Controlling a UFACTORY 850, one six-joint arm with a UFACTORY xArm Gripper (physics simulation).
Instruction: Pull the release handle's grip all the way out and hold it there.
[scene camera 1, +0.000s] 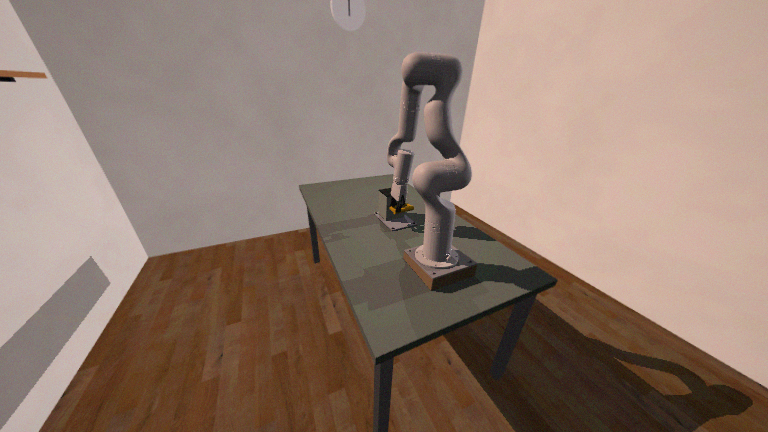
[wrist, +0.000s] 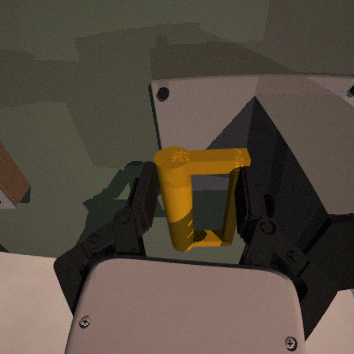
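Note:
The release handle (scene camera 1: 408, 207) (wrist: 177, 200) is a yellow frame with a thick round grip bar, two side arms and a thinner rear bar. In the wrist view it lies between the two black fingers of my gripper (scene camera 1: 397, 206) (wrist: 197, 196). The left finger is against the outer side of the grip near its upper end, and the right finger is against the rear bar. My gripper is shut on the handle. The handle stands out in front of a dark housing (scene camera 1: 384, 205) (wrist: 260, 150). How far out the grip is cannot be told.
The housing stands on a light grey base plate (scene camera 1: 395, 227) (wrist: 200, 102) with dark bolts, on the green table (scene camera 1: 354, 268) (wrist: 40, 135). The wooden mounting block (scene camera 1: 454, 277) (wrist: 13, 176) of the arm stands nearer the table's front end in the scene view.

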